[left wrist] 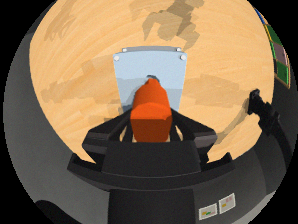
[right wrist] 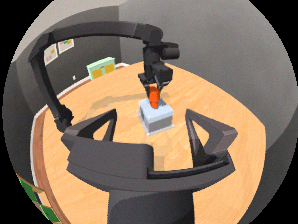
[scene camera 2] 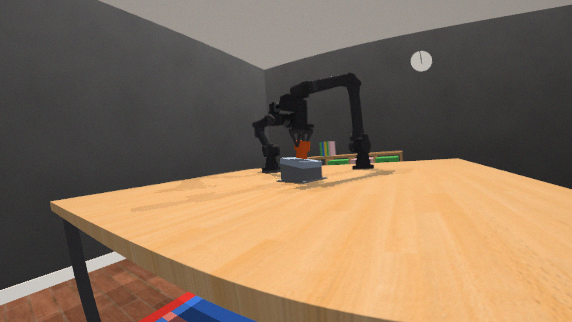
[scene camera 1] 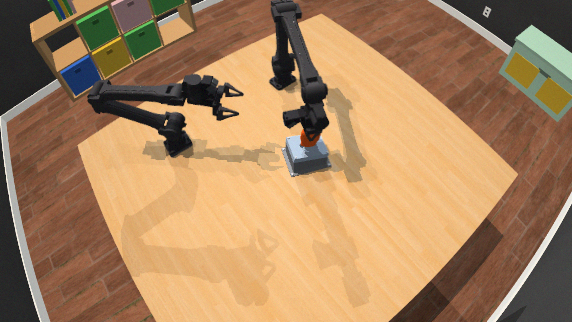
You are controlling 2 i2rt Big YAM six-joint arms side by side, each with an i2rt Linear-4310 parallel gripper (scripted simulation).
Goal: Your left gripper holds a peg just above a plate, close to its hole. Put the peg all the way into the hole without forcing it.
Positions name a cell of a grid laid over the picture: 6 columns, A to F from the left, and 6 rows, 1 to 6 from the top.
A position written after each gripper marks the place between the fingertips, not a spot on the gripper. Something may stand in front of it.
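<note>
Blue-grey plate (scene camera 1: D3), visible also at (left wrist: D2). Orange peg (left wrist: D4) visible. Grippers: the left gripper (left wrist: D3) and the right gripper (right wrist: D4).
</note>
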